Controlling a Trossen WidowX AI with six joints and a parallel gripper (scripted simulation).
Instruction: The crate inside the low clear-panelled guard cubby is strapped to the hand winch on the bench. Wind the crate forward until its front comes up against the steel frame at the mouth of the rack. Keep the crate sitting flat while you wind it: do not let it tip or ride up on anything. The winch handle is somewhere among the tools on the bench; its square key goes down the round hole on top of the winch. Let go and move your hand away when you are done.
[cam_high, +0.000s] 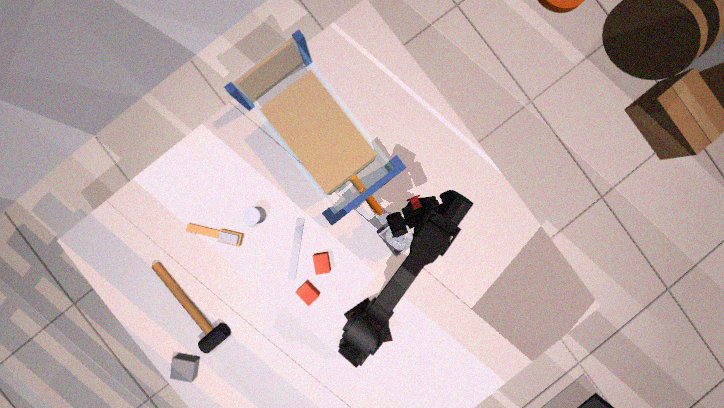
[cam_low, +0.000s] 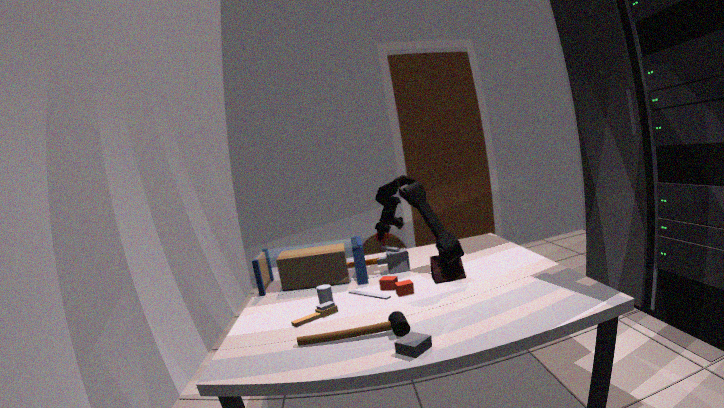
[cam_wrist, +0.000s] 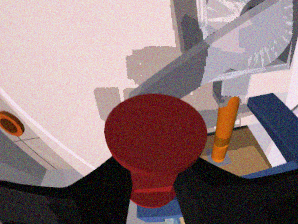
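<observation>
My gripper tip is now 20 mm past the red knob and 10 mm to the right of it. The rest, counted from my gripper tip: grey winch 100 mm below, 90 mm to the left, 70 mm behind; blue steel frame 100 mm ahead, 90 mm to the left, 20 mm below; grey crank bar 40 mm to the left, 30 mm below, 30 mm behind.
</observation>
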